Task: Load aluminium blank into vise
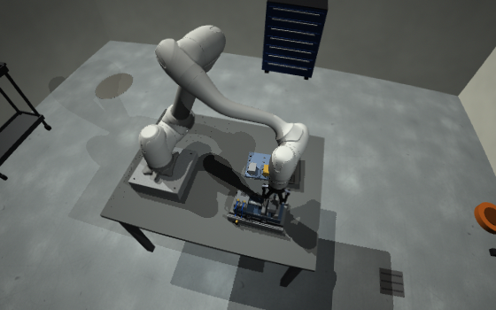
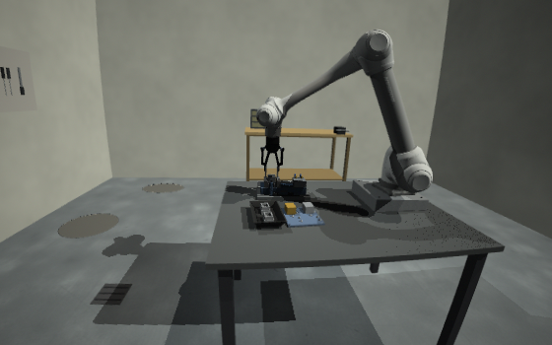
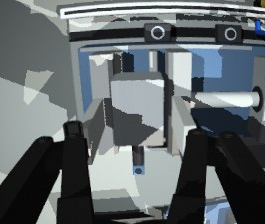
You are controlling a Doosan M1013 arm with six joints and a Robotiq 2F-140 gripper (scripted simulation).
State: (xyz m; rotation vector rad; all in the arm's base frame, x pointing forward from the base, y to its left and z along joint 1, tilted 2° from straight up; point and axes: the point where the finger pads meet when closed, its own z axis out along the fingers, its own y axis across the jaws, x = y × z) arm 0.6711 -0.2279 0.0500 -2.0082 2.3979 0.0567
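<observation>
My hand is 40 mm above the aluminium blank. From my hand the other things lie so: brass blank 30 mm behind, 270 mm to the left, 110 mm below; vise 70 mm behind, 10 mm to the left, 100 mm below; piston rod 90 mm behind, 20 mm to the left, 60 mm below.
</observation>
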